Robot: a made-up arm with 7 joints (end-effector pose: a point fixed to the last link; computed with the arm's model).
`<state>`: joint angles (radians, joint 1 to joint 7).
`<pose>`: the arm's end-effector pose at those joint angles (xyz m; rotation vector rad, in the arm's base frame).
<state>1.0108 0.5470 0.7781 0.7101 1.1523 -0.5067 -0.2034</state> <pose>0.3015 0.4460 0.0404 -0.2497 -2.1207 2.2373</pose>
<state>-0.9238 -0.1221 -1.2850 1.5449 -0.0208 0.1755 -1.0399</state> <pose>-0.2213 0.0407 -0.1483 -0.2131 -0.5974 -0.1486</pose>
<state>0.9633 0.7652 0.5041 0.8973 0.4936 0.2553 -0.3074</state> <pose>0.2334 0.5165 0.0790 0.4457 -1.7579 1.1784</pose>
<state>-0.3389 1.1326 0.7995 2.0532 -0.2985 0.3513 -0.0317</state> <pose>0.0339 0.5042 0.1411 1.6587 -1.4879 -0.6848</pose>
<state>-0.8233 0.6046 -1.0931 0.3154 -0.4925 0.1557 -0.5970</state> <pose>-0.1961 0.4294 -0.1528 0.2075 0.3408 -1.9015</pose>
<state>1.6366 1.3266 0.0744 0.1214 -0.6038 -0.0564 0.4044</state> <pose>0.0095 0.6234 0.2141 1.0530 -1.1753 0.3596</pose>
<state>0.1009 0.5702 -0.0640 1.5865 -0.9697 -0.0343 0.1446</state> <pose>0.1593 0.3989 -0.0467 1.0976 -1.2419 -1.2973</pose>
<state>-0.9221 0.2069 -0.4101 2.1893 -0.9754 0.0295 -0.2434</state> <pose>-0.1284 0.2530 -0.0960 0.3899 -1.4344 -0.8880</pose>
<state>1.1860 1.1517 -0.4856 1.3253 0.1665 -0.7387 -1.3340</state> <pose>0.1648 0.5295 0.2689 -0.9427 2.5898 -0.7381</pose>
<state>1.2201 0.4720 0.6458 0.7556 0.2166 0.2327 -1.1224</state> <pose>0.3135 0.4286 0.0854 0.6859 -1.0984 1.8805</pose>
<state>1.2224 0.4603 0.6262 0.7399 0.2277 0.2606 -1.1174</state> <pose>0.3178 0.4232 0.0847 0.6703 -1.0764 1.8302</pose>
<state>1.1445 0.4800 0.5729 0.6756 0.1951 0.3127 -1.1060</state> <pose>0.3060 0.4289 0.0578 0.8124 -0.9685 1.6695</pose>
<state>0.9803 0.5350 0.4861 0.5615 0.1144 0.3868 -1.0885</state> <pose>0.2688 0.4472 0.0095 1.0880 -0.7435 1.3829</pose>
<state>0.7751 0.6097 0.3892 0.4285 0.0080 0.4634 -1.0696</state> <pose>0.2098 0.4721 -0.0335 1.3760 -0.4395 1.0259</pose>
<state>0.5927 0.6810 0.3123 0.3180 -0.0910 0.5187 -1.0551</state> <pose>0.1519 0.4948 -0.0531 1.5845 -0.1597 0.7043</pose>
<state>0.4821 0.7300 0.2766 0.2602 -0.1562 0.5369 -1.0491</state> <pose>0.1165 0.5096 -0.0552 1.6983 -0.0043 0.5160</pose>
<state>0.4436 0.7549 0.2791 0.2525 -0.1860 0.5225 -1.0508</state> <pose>0.1037 0.5171 -0.0518 1.7505 0.0190 0.4685</pose>
